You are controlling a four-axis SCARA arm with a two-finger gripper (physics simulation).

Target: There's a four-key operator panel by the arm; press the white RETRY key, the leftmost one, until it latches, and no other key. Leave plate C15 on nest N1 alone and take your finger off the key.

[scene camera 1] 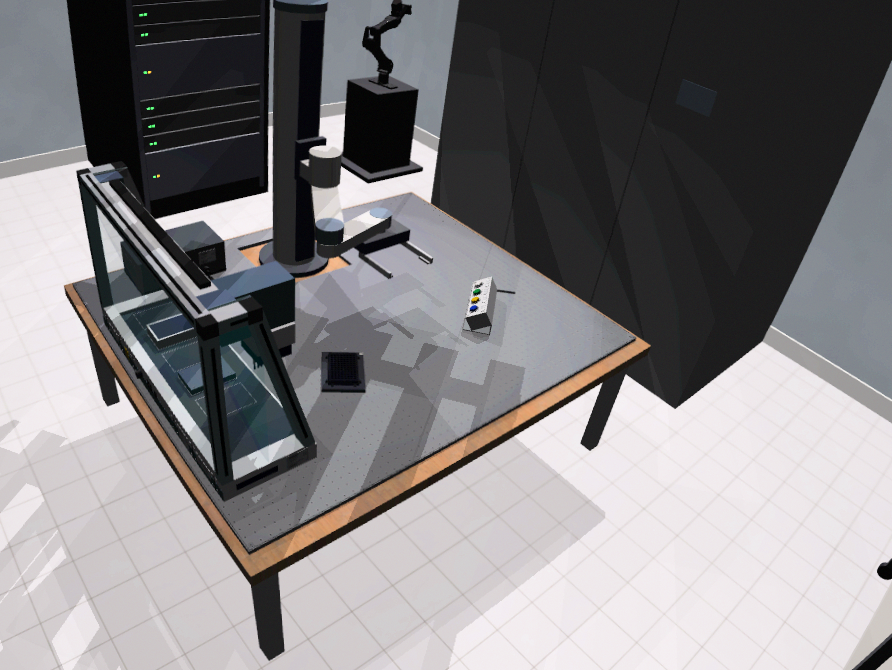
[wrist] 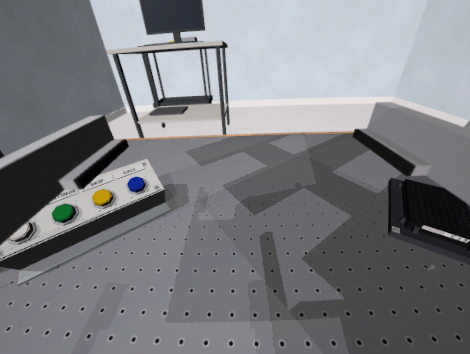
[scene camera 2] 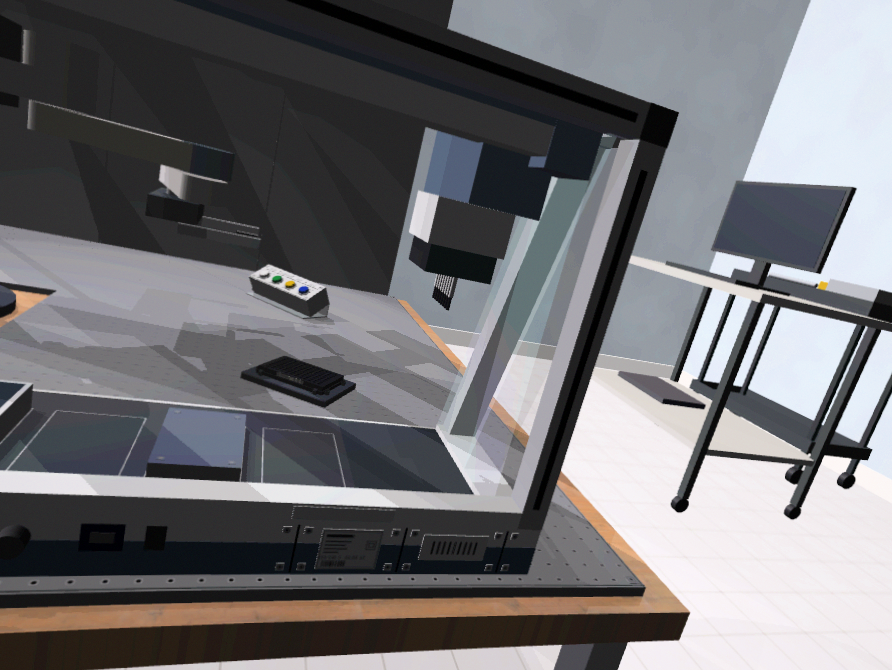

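Pixels of known places: gripper, between the fingertips: (scene camera 1: 411, 268) (wrist: 239, 124) (scene camera 2: 259, 237); arm's base, origin of its link: (scene camera 1: 294, 259).
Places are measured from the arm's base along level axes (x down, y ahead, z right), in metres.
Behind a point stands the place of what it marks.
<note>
The four-key panel (scene camera 1: 477, 320) @(y 0.681, x -0.059, z -0.256 m) (scene camera 2: 283, 297) (wrist: 156, 199) @(y 0.650, x -0.041, z -0.250 m) stands on the table. Its white key (scene camera 1: 478, 284) @(y 0.552, x -0.081, z -0.379 m) (scene camera 2: 264, 274) @(y 0.547, x -0.079, z -0.374 m) (wrist: 23, 232) @(y 0.544, x -0.079, z -0.375 m) is at one end, beside the green key (scene camera 1: 476, 292) @(y 0.584, x -0.081, z -0.340 m) (scene camera 2: 276, 279) @(y 0.577, x -0.079, z -0.337 m) (wrist: 64, 213) @(y 0.576, x -0.080, z -0.342 m); in the wrist view the left finger partly covers it, and whether it is latched cannot be told. My gripper (scene camera 1: 411, 267) @(y 0.518, x -0.211, z -0.099 m) (scene camera 2: 256, 232) @(y 0.518, x -0.211, z -0.099 m) (wrist: 239, 124) @(y 0.518, x -0.211, z -0.099 m) is open and empty, above the table, on the arm's side of the panel and apart from it. A black plate (scene camera 1: 343, 367) @(y 0.627, x -0.039, z 0.216 m) (scene camera 2: 302, 373) (wrist: 442, 207) @(y 0.619, x -0.038, z 0.218 m) sits on a dark nest (scene camera 1: 341, 390) (scene camera 2: 253, 375); no C15 or N1 marking is readable.
The yellow key (scene camera 1: 474, 300) @(y 0.614, x -0.080, z -0.301 m) (scene camera 2: 289, 284) @(y 0.609, x -0.080, z -0.301 m) (wrist: 103, 198) @(y 0.608, x -0.080, z -0.304 m) and blue key (scene camera 1: 473, 308) @(y 0.647, x -0.081, z -0.266 m) (scene camera 2: 303, 289) @(y 0.643, x -0.081, z -0.265 m) (wrist: 136, 184) @(y 0.640, x -0.081, z -0.268 m) follow the green one. A glass-sided enclosure (scene camera 1: 310, 450) @(y 0.850, x -0.048, z 0.468 m) (scene camera 2: 592, 324) @(y 0.832, x -0.307, z 0.706 m) stands along one table edge. The arm's column (scene camera 1: 288, 144) @(y 0.049, x -0.464, z 0.056 m) rises behind. A thin cable (scene camera 1: 506, 292) @(y 0.570, x -0.014, z -0.515 m) leaves the panel.
</note>
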